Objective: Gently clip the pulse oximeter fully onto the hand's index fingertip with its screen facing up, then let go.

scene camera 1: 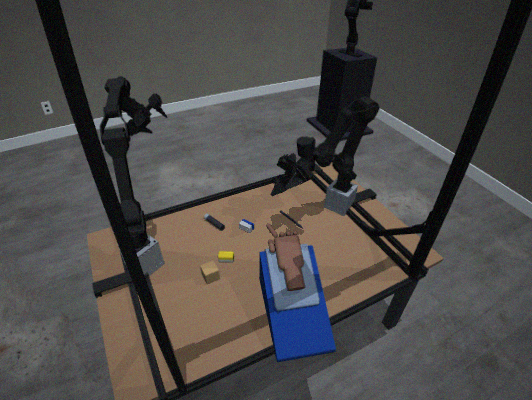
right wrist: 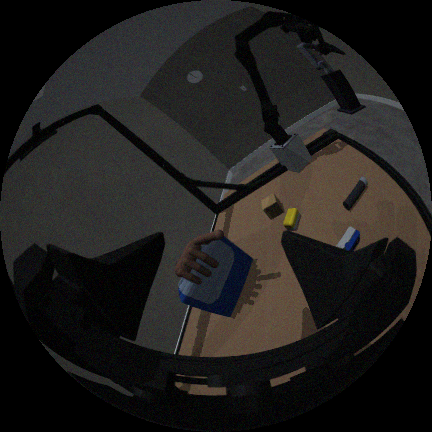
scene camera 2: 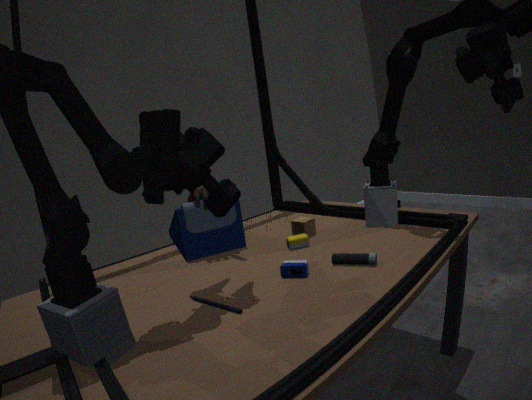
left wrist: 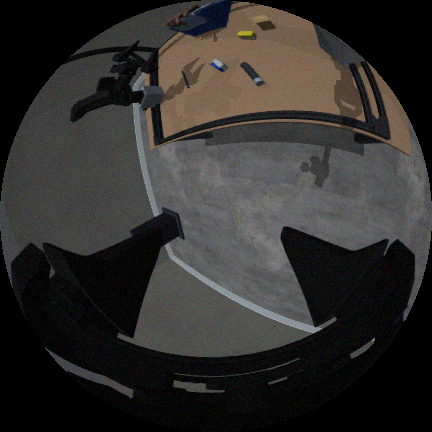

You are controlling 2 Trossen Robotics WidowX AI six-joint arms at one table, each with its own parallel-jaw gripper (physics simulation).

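Frame: origin at the left arm's base, x left, y down, z back, level; centimetres.
Seen in the pictures: left gripper, between the fingertips: (scene camera 1: 159, 124) (scene camera 2: 500, 95) (left wrist: 223, 232); right gripper, between the fingertips: (scene camera 1: 278, 192) (right wrist: 224, 238) (scene camera 2: 219, 171) (left wrist: 148, 43); left arm's base, origin of its link: (scene camera 1: 137, 243) (right wrist: 282, 140) (scene camera 2: 380, 184); right arm's base, origin of its link: (scene camera 1: 342, 186) (scene camera 2: 76, 296) (left wrist: 140, 96).
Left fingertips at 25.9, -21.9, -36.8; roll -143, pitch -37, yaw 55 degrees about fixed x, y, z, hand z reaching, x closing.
Observation:
Offsets run from my left fingertips to a thing's top centre, as dx, dy, dz. "spot": to the spot under its first point.
The blue and white block {-43.6, +30.7, -1.1} (scene camera 1: 246, 226) (scene camera 2: 294, 269) (left wrist: 218, 65) (right wrist: 352, 240), which looks like the pulse oximeter, lies on the table, a dark opening showing in its blue side in scene camera 2. Its screen cannot be made out. The brown hand (scene camera 1: 289, 254) (scene camera 2: 199, 194) (right wrist: 191, 261) rests on a sloped support, its index finger (scene camera 1: 271, 230) (right wrist: 211, 237) sticking out, bare. My right gripper (scene camera 1: 287, 182) (right wrist: 224, 238) is open and empty, above the table near the pen. My left gripper (scene camera 1: 158, 124) (left wrist: 223, 232) is open and empty, raised beyond the table edge, far from the block.
A blue wedge (scene camera 1: 302, 332) (scene camera 2: 215, 247) with a pale pad {spot: -83.0, +24.2, +19.3} (scene camera 1: 305, 297) carries the hand. A dark cylinder {-31.4, +31.1, +4.8} (scene camera 1: 214, 222) (scene camera 2: 352, 259), a yellow and white block {-47.9, +30.6, +16.3} (scene camera 1: 226, 256) (scene camera 2: 298, 241), a wooden cube {-48.7, +28.8, +25.8} (scene camera 1: 210, 272) (scene camera 2: 303, 226) and a black pen {-55.6, +32.9, -16.3} (scene camera 1: 291, 219) (scene camera 2: 216, 304) lie about. Black frame posts (scene camera 1: 472, 135) rise at the table.

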